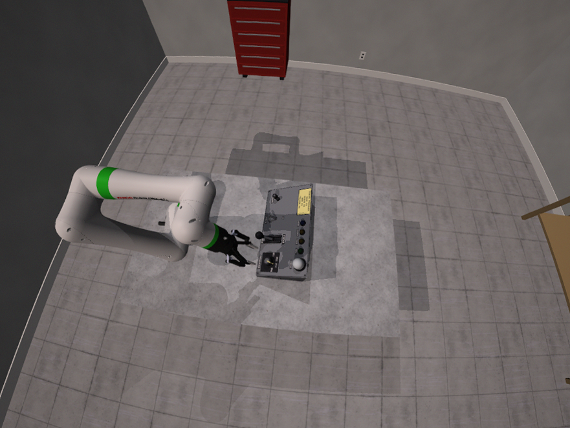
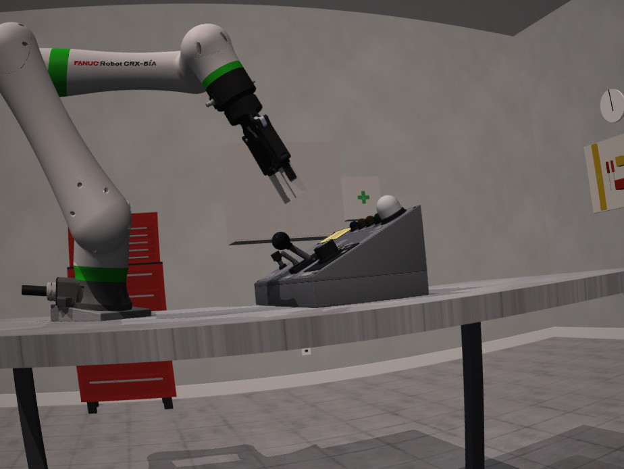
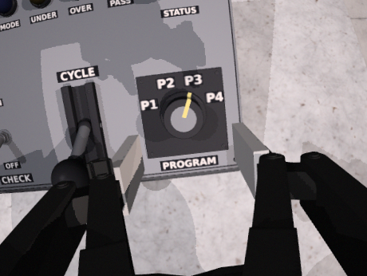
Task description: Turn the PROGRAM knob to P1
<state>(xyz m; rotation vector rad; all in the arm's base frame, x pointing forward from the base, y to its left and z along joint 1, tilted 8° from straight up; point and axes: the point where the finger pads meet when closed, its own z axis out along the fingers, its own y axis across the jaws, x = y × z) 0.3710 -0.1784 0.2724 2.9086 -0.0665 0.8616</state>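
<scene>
My hand is 120 mm to the right of the cycle lever, 120 mm above it and 50 mm short of it. Also, from my hand: grey sloped console (170 mm to the left, 150 mm below, 120 mm ahead); then check toggle (240 mm to the left, 140 mm below, 80 mm ahead); then mode knob (360 mm to the left, 130 mm below, 90 mm ahead).
</scene>
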